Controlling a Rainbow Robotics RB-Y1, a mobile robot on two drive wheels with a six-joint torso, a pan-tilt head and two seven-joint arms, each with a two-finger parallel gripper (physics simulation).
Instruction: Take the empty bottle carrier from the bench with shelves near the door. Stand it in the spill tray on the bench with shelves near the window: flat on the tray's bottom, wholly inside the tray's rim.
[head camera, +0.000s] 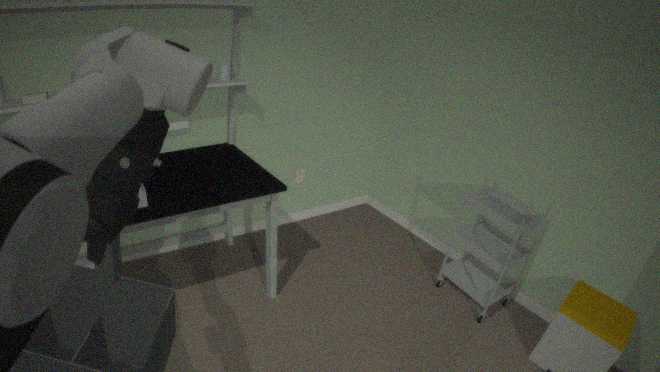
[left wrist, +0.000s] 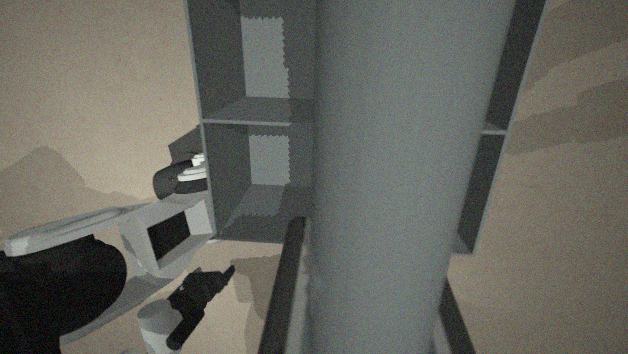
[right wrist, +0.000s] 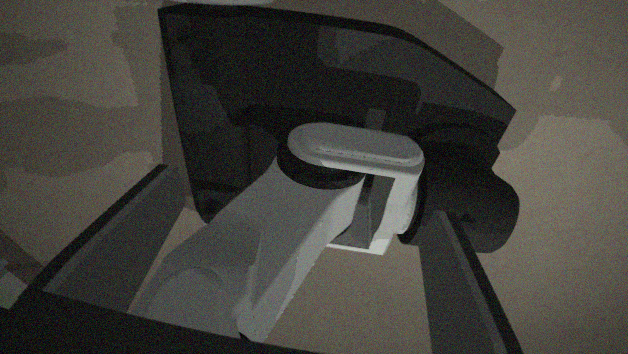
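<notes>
The grey bottle carrier hangs upright at the lower left of the head view, in front of the bench; the compartments seen in the left wrist view hold no bottles. My left gripper is shut on its thick round handle; in the head view its fingertips are hidden. My right gripper is open and empty. The black-topped bench with shelves stands behind my left arm. A small white piece on it, probably the spill tray's edge, shows beside the gripper; the rest is hidden.
Shelf boards run above the bench, with a bench leg at its near corner. A wheeled cart stands by the wall at the right. A white box with a yellow top stands at the lower right.
</notes>
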